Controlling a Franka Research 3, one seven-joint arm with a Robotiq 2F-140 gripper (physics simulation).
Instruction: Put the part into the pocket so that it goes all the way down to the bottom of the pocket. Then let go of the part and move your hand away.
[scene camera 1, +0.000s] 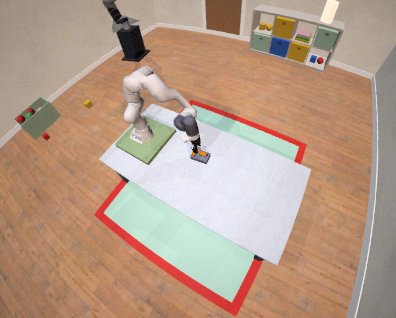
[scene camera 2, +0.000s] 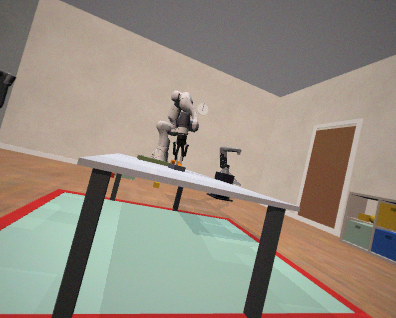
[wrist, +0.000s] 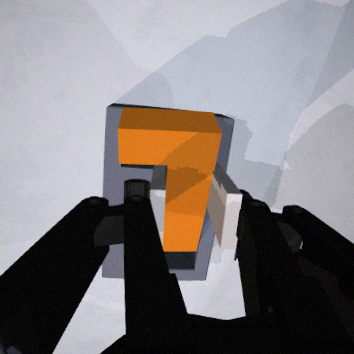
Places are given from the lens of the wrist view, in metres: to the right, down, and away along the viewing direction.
my gripper (wrist: 185, 180): 0.01, 0.00, 0.20
orange L-shaped part (wrist: 186, 141): 0.01, -0.02, 0.16
dark grey pocket block (wrist: 114, 173): -0.04, 0.00, 0.20
The marked spots on the dark grey pocket block and the orange L-shaped part are 0.06 m apart.
